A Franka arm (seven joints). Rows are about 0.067 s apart.
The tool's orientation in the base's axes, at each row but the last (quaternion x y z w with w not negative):
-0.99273 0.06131 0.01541 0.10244
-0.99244 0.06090 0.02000 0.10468
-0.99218 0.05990 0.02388 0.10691
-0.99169 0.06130 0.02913 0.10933
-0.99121 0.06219 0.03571 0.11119
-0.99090 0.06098 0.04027 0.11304
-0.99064 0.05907 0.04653 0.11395
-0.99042 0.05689 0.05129 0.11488
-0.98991 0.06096 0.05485 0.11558
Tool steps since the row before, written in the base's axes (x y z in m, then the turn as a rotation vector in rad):
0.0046 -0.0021 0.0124 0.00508 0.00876 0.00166
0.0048 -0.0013 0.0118 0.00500 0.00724 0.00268
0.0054 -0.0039 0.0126 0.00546 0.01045 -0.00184
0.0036 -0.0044 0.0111 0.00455 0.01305 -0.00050
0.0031 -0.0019 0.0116 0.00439 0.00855 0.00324
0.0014 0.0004 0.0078 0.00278 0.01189 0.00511
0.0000 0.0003 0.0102 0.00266 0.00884 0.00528
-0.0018 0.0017 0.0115 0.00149 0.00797 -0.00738
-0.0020 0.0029 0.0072 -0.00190 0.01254 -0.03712
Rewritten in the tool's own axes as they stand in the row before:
0.0043 -0.0010 -0.0126 0.00393 -0.00948 0.00008
0.0043 -0.0018 -0.0119 0.00397 -0.00820 -0.00123
0.0050 0.0005 -0.0133 0.00434 -0.01043 0.00385
0.0033 0.0014 -0.0119 0.00304 -0.01312 0.00316
0.0023 -0.0011 -0.0119 0.00308 -0.00955 -0.00148
0.0006 -0.0023 -0.0076 0.00094 -0.01298 -0.00242
-0.0011 -0.0025 -0.0098 0.00113 -0.01005 -0.00329
-0.0033 -0.0040 -0.0106 0.00151 -0.00626 0.00887
-0.0032 -0.0041 -0.0061 0.00133 -0.00361 0.03904

